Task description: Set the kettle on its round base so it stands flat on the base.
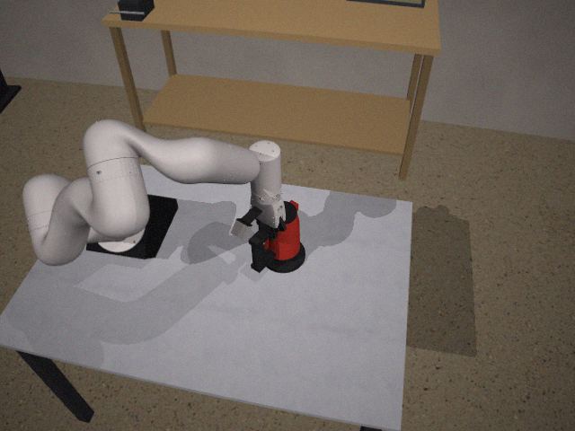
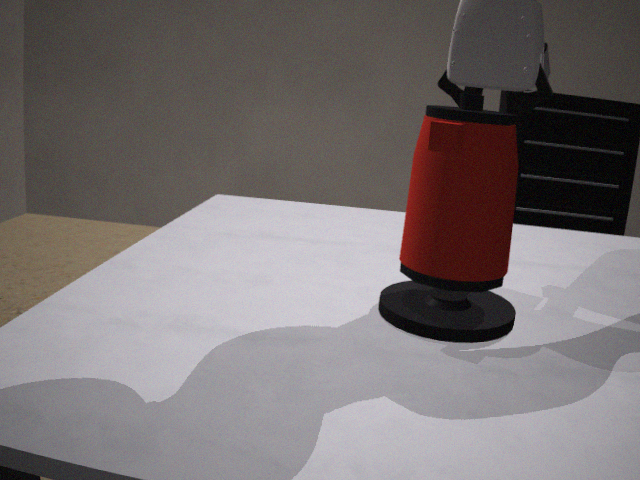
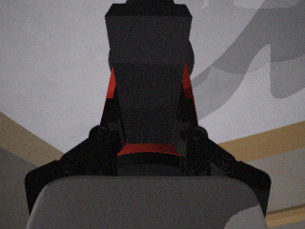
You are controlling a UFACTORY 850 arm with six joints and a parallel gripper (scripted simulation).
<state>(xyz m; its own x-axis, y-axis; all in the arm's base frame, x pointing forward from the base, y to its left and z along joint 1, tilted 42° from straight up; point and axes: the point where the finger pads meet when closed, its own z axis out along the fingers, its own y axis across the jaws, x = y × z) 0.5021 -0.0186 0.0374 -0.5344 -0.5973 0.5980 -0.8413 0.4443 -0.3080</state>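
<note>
Right now the red kettle is 50 mm below my hand, 30 mm to the left of it and 20 mm ahead of it. From my hand the other things lie so: round black base: 180 mm below, 60 mm to the left, 40 mm ahead.
</note>
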